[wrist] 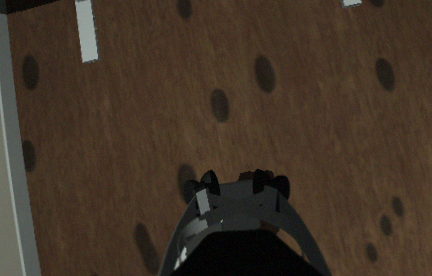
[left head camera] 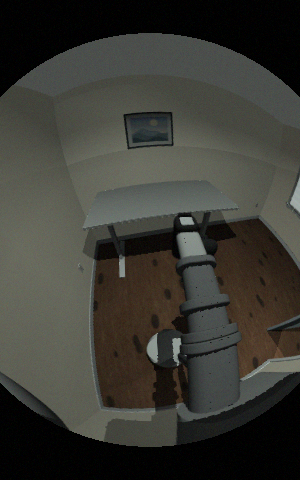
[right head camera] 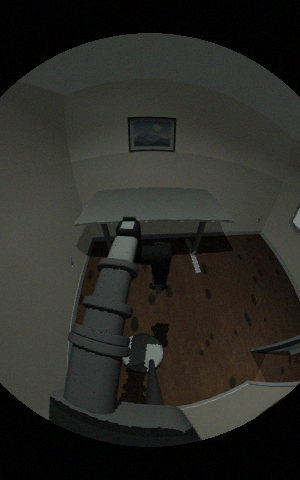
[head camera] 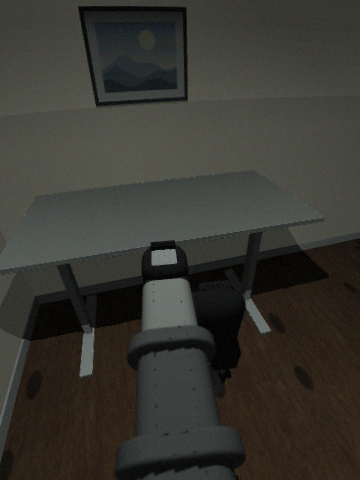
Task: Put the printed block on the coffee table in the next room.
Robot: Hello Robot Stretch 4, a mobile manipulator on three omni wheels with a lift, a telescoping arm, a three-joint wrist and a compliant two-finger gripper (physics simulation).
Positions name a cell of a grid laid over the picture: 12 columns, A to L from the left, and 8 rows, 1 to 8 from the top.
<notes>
I see my gripper (head camera: H7), a printed block (wrist: G6) and a framed mountain picture (head camera: E1).
My gripper shows as well in the wrist view (wrist: G6). The framed mountain picture also shows in the left head camera view (left head camera: G3) and in the right head camera view (right head camera: F3).
</notes>
